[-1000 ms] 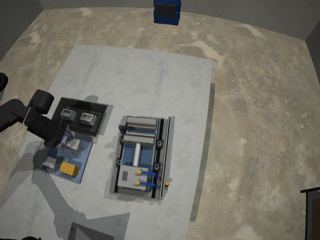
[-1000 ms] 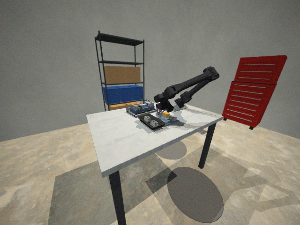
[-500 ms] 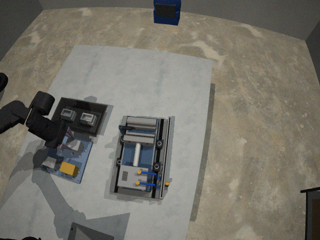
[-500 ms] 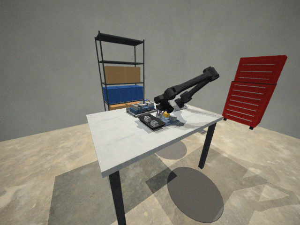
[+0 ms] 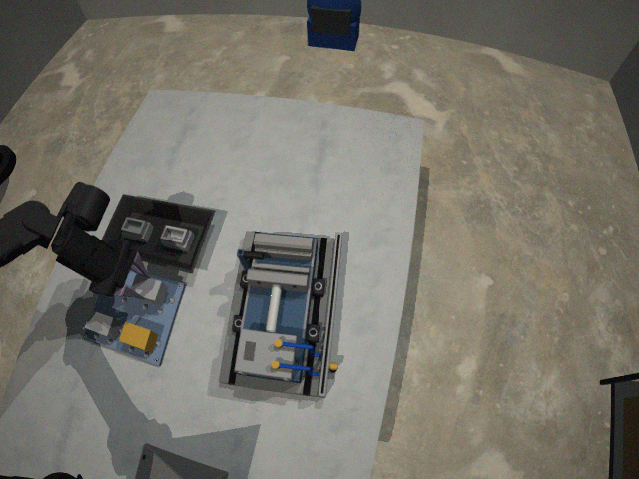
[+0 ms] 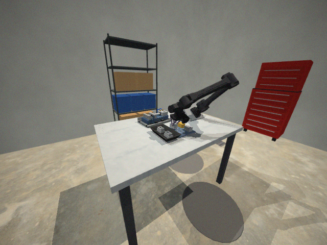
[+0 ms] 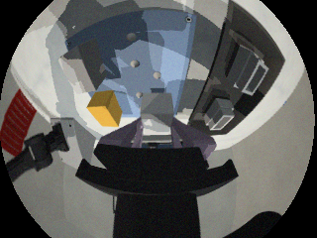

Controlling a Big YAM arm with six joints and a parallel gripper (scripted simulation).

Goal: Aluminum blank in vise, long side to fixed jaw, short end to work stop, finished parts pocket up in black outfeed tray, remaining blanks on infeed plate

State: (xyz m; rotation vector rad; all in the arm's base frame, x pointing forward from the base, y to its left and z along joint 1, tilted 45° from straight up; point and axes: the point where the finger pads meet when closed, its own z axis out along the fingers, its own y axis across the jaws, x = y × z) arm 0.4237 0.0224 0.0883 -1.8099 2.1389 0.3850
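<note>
Right now the gray aluminum blank is 1 cm to the right of my hand and 2 cm below it. Also, from my hand: blue vise (26 cm to the right, 2 cm below); then pale rod (2 cm behind, 26 cm to the right, 2 cm above); then brass blank (9 cm behind, 3 cm below).
</note>
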